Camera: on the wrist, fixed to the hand. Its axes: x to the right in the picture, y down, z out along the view.
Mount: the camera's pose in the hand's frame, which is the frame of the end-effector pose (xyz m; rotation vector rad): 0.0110 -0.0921 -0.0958 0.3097 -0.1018 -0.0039
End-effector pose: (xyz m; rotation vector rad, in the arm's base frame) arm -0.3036 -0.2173 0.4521 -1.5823 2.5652 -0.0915
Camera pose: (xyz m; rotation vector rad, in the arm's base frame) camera -0.2402 -0.2699 0.5570 -1.4371 2.3347 -0.3784
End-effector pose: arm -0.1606 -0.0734 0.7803 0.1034 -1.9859 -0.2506
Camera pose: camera -0.0819 -0.1775 0.8077 0.2978 -2.1139 0.0524
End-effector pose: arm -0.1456 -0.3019 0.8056 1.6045 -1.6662 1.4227
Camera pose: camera -0.0969 -0.2073 0.8860 1.8717 -1.5532 1.6889
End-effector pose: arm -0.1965 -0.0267 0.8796 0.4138 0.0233 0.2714
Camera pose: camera -0.1698 -0.0671 0.7554 0.7349 -0.0341 0.2430
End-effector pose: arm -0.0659 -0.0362 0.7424 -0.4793 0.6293 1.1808
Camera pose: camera 0.0051 -0.1196 0.6663 -0.1574 0.7079 1.0733
